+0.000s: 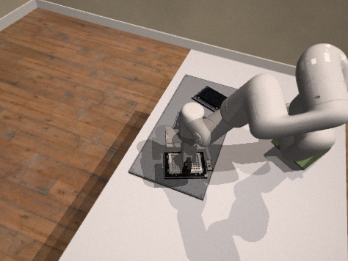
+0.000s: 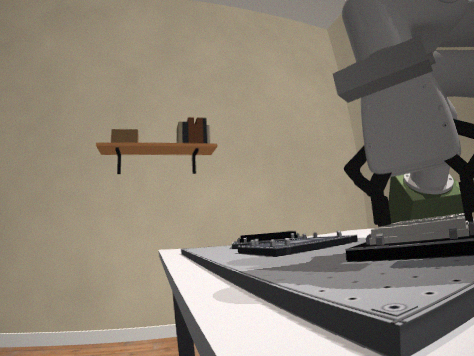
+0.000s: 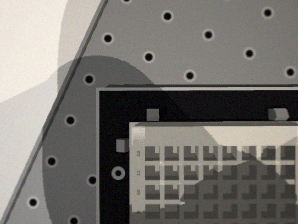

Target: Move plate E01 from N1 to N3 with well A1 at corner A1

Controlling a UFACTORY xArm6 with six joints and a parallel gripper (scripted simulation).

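My gripper is now 2 cm above the black nest. From my hand the other things lie so: black plate: 1 cm ahead, 40 cm to the right, 1 cm below; then white well plate: 1 cm below.
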